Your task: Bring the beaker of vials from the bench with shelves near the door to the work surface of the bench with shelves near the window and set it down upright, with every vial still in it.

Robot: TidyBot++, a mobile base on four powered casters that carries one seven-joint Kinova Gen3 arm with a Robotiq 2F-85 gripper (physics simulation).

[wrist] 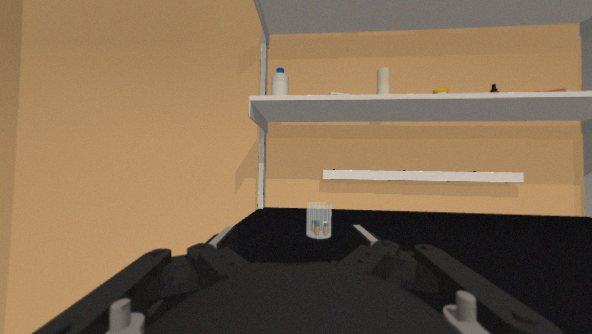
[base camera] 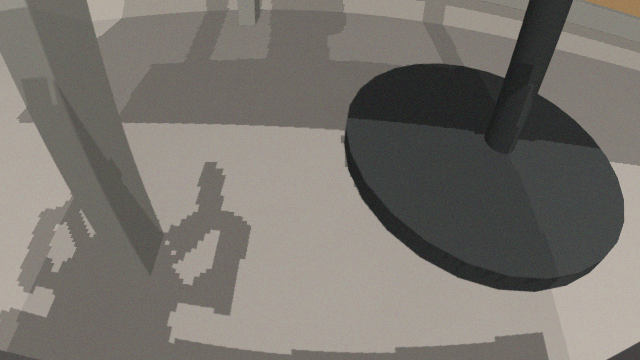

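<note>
A clear glass beaker (wrist: 319, 220) stands upright on the black work surface (wrist: 450, 250) of the bench with shelves, in the middle of the wrist view. Several small vials with brownish contents show at its bottom, at least one with a blue cap. My gripper (wrist: 293, 238) is open and empty. In the wrist view the beaker shows between the two fingertips and beyond them, apart from both. The beaker and the gripper do not show in the base camera view.
A grey shelf (wrist: 420, 108) above the work surface holds a white bottle with a blue cap (wrist: 280, 84), a pale cylinder (wrist: 383, 81) and small items. A white rail (wrist: 425, 176) is on the wall. The base camera view shows a round dark stool base (base camera: 450, 200) and a grey bench leg (base camera: 100, 125).
</note>
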